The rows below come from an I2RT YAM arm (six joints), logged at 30 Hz.
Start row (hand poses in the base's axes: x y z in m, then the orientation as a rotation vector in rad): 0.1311, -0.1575, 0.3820, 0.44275, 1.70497, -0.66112
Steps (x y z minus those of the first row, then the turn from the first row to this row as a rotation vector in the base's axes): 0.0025, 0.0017, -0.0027, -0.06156, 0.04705, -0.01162; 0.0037, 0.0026, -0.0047, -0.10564, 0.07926, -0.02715; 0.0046, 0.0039, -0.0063, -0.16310, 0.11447, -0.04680; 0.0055, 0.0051, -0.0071, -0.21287, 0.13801, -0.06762; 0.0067, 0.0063, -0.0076, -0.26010, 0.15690, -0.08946; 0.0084, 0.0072, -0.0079, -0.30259, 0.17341, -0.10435; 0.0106, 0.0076, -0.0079, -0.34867, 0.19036, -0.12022; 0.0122, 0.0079, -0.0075, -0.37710, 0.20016, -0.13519; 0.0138, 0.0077, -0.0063, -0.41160, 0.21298, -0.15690; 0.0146, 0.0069, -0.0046, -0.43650, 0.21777, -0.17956; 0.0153, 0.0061, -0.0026, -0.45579, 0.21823, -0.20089; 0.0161, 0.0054, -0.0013, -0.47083, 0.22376, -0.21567; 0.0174, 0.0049, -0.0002, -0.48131, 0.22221, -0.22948; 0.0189, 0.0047, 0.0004, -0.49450, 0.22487, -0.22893; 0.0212, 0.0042, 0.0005, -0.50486, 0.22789, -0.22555; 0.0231, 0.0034, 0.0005, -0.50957, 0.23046, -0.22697; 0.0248, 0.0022, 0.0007, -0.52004, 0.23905, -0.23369
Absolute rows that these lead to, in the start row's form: 0.1336, -0.1558, 0.3793, 0.39676, 1.72261, -0.73556; 0.1348, -0.1549, 0.3773, 0.36998, 1.73184, -0.79368; 0.1357, -0.1536, 0.3757, 0.33582, 1.73623, -0.86676; 0.1366, -0.1524, 0.3749, 0.31111, 1.73182, -0.93040; 0.1378, -0.1512, 0.3744, 0.29016, 1.72310, -0.99099; 0.1395, -0.1503, 0.3741, 0.26701, 1.71466, -1.04161; 0.1417, -0.1499, 0.3741, 0.24167, 1.70382, -1.09575; 0.1433, -0.1496, 0.3745, 0.23064, 1.69521, -1.13268; 0.1449, -0.1498, 0.3757, 0.21989, 1.68445, -1.18039; 0.1457, -0.1506, 0.3774, 0.21955, 1.67102, -1.21829; 0.1464, -0.1514, 0.3794, 0.22356, 1.65671, -1.24913; 0.1472, -0.1521, 0.3807, 0.22336, 1.65033, -1.27377; 0.1485, -0.1526, 0.3818, 0.22800, 1.64027, -1.29140; 0.1500, -0.1528, 0.3824, 0.21674, 1.63525, -1.30195; 0.1523, -0.1533, 0.3825, 0.20503, 1.63269, -1.30837; 0.1542, -0.1541, 0.3825, 0.20189, 1.63197, -1.31399; 0.1559, -0.1553, 0.3827, 0.19702, 1.63214, -1.33029
